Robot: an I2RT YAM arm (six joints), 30 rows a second.
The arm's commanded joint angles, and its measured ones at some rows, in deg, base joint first. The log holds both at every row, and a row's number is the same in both.
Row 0, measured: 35.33, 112.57, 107.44, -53.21, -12.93, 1.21
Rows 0 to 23, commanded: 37.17, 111.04, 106.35, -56.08, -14.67, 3.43; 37.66, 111.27, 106.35, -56.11, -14.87, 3.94; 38.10, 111.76, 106.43, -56.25, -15.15, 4.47; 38.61, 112.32, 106.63, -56.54, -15.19, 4.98; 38.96, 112.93, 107.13, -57.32, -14.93, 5.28; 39.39, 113.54, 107.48, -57.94, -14.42, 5.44; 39.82, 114.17, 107.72, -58.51, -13.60, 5.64; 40.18, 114.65, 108.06, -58.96, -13.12, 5.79; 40.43, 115.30, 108.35, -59.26, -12.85, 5.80; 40.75, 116.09, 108.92, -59.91, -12.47, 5.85; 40.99, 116.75, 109.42, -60.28, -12.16, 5.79; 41.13, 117.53, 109.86, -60.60, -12.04, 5.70; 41.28, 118.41, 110.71, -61.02, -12.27, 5.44; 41.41, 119.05, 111.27, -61.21, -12.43, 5.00; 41.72, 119.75, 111.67, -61.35, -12.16, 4.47; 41.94, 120.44, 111.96, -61.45, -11.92, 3.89; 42.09, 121.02, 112.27, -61.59, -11.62, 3.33; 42.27, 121.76, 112.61, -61.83, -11.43, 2.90; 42.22, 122.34, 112.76, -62.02, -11.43, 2.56; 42.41, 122.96, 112.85, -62.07, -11.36, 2.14; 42.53, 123.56, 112.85, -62.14, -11.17, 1.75; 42.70, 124.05, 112.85, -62.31, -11.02, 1.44; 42.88, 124.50, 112.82, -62.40, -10.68, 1.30; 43.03, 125.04, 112.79, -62.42, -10.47, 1.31
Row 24, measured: 42.41, 123.76, 111.44, -60.27, -11.57, 2.70
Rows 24 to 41, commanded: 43.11, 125.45, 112.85, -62.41, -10.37, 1.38; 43.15, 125.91, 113.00, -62.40, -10.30, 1.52; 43.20, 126.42, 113.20, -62.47, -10.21, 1.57; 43.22, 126.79, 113.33, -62.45, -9.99, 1.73; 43.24, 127.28, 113.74, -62.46, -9.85, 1.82; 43.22, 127.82, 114.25, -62.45, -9.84, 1.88; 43.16, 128.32, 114.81, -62.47, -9.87, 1.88; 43.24, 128.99, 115.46, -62.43, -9.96, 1.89; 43.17, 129.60, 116.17, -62.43, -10.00, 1.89; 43.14, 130.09, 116.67, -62.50, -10.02, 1.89; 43.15, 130.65, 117.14, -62.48, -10.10, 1.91; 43.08, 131.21, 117.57, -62.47, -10.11, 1.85; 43.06, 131.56, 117.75, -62.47, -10.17, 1.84; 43.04, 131.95, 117.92, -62.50, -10.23, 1.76; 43.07, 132.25, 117.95, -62.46, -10.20, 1.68; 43.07, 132.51, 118.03, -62.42, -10.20, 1.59; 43.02, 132.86, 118.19, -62.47, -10.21, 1.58; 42.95, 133.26, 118.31, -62.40, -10.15, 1.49
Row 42, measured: 42.96, 131.83, 116.92, -61.06, -10.35, 2.35
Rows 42 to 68, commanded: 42.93, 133.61, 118.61, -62.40, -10.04, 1.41; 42.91, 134.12, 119.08, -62.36, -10.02, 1.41; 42.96, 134.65, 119.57, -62.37, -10.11, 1.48; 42.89, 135.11, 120.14, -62.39, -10.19, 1.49; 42.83, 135.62, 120.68, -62.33, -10.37, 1.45; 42.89, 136.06, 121.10, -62.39, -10.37, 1.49; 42.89, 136.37, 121.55, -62.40, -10.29, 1.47; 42.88, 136.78, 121.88, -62.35, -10.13, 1.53; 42.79, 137.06, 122.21, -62.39, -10.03, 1.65; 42.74, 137.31, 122.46, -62.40, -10.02, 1.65; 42.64, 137.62, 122.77, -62.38, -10.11, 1.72; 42.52, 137.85, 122.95, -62.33, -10.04, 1.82; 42.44, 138.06, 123.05, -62.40, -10.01, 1.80; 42.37, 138.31, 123.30, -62.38, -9.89, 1.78; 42.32, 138.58, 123.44, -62.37, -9.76, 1.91; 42.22, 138.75, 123.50, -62.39, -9.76, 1.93; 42.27, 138.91, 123.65, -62.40, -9.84, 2.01; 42.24, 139.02, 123.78, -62.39, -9.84, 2.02; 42.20, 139.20, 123.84, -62.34, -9.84, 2.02; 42.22, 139.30, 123.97, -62.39, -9.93, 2.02; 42.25, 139.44, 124.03, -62.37, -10.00, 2.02; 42.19, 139.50, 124.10, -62.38, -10.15, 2.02; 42.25, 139.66, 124.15, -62.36, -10.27, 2.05; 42.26, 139.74, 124.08, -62.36, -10.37, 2.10; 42.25, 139.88, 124.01, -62.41, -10.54, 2.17; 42.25, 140.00, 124.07, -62.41, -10.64, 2.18; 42.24, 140.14, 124.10, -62.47, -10.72, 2.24
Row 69, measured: 42.46, 138.58, 122.85, -61.14, -10.33, 2.46
